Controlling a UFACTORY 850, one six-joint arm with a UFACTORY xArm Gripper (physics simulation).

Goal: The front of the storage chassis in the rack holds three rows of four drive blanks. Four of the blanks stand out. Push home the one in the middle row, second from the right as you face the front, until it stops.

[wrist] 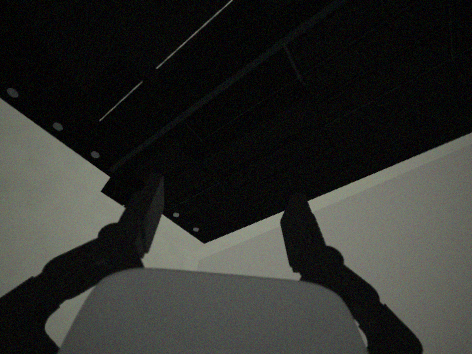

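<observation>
The rack with the storage chassis (240, 125) fills the upper part of the wrist view as a nearly black, tilted shape. A faint lighter edge runs diagonally across it, with thin seams to its lower right. Single drive blanks cannot be told apart in the dark, nor which of them stand out. My gripper (227, 198) is open, with nothing between its fingers. Its left fingertip overlaps the dark shape near a stepped corner at the left. Its right fingertip overlaps the rack's lower edge. Whether either touches cannot be told.
Several small light round spots line the rack's left edge (75, 135), and the rack's corner (204, 239) points down between the fingers. Two thin bright lines cross the upper left. Pale wall surfaces (410, 225) show at left and right. The grey gripper body (220, 315) covers the bottom middle.
</observation>
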